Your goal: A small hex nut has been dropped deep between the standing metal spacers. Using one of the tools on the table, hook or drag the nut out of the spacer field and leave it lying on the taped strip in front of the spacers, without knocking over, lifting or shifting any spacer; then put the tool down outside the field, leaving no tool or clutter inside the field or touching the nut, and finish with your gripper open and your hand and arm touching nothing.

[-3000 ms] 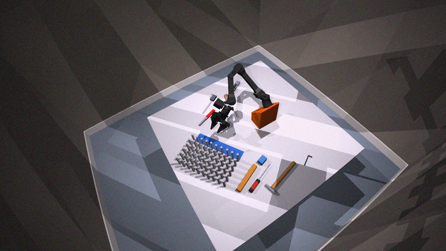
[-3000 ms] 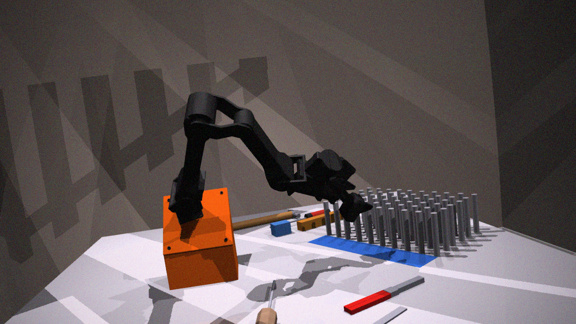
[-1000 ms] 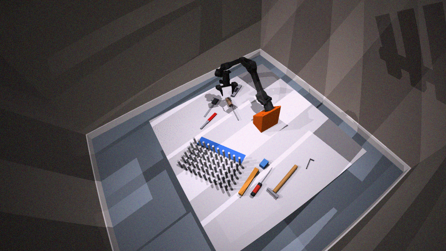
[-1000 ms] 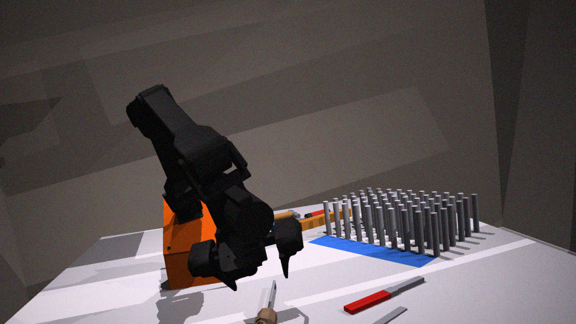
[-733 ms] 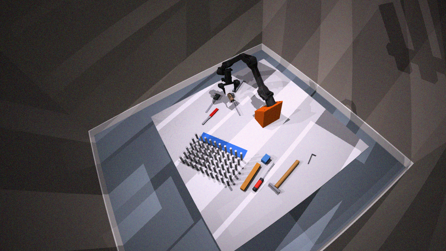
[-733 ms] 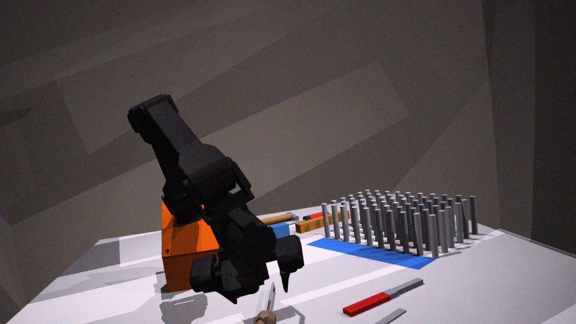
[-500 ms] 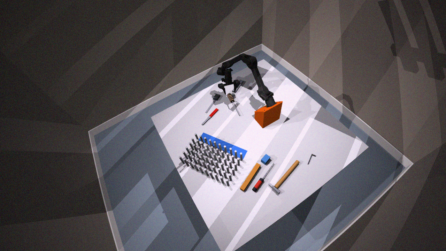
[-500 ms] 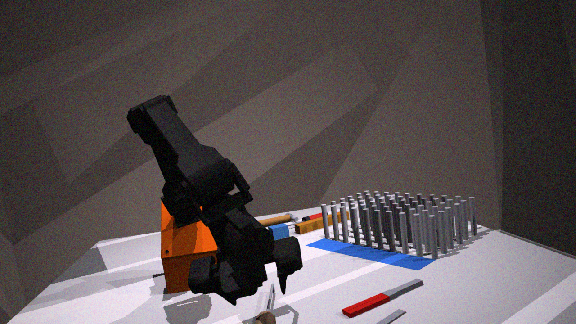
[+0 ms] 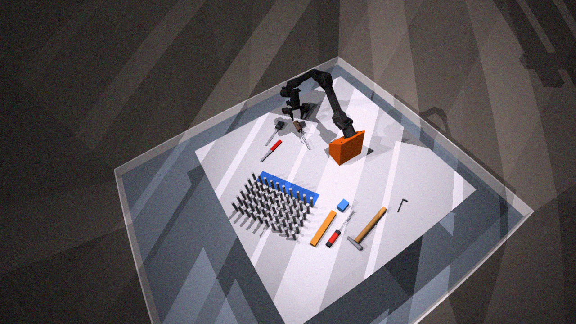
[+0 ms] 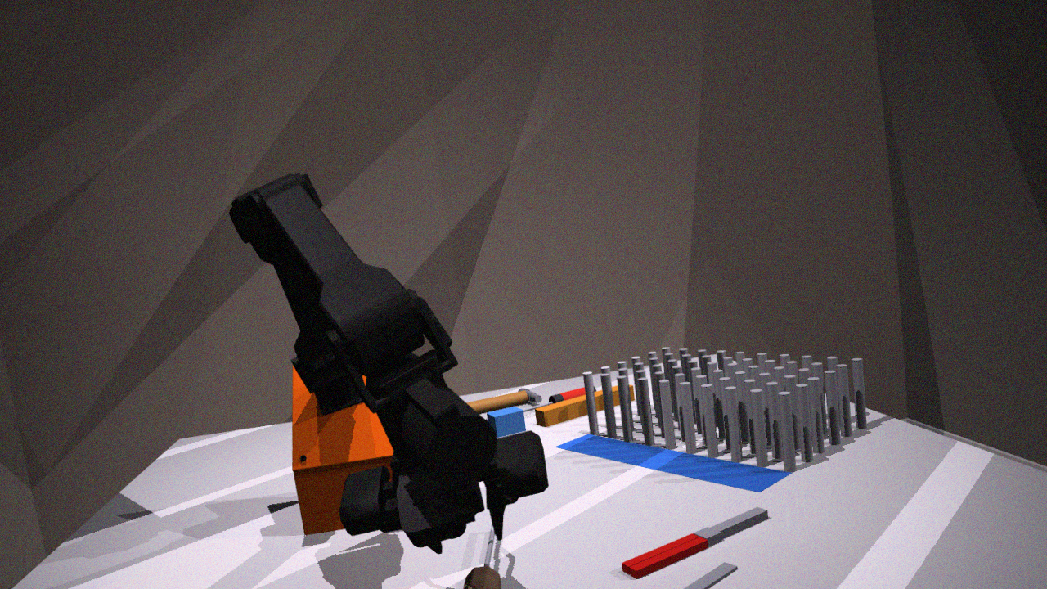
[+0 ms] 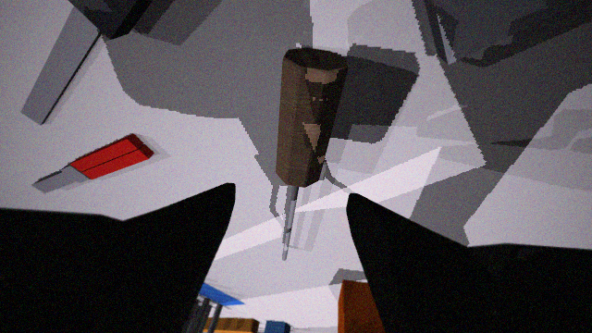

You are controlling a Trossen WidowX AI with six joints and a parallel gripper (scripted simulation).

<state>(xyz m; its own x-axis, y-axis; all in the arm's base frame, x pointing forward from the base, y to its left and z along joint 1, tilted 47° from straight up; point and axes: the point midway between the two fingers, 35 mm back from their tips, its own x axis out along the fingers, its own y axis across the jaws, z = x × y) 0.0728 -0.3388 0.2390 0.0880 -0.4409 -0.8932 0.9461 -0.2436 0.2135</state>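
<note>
My gripper tip is 36 cm short of the blue taped strip, 32 cm to the right of it and 8 cm above it. The rest, counted from my gripper tip: hex nut 53 cm ahead, 34 cm to the left, 8 cm below; then grey bar 15 cm behind, 7 cm to the right, 7 cm below; then blue block 63 cm to the left, 20 cm ahead, 6 cm below.
</note>
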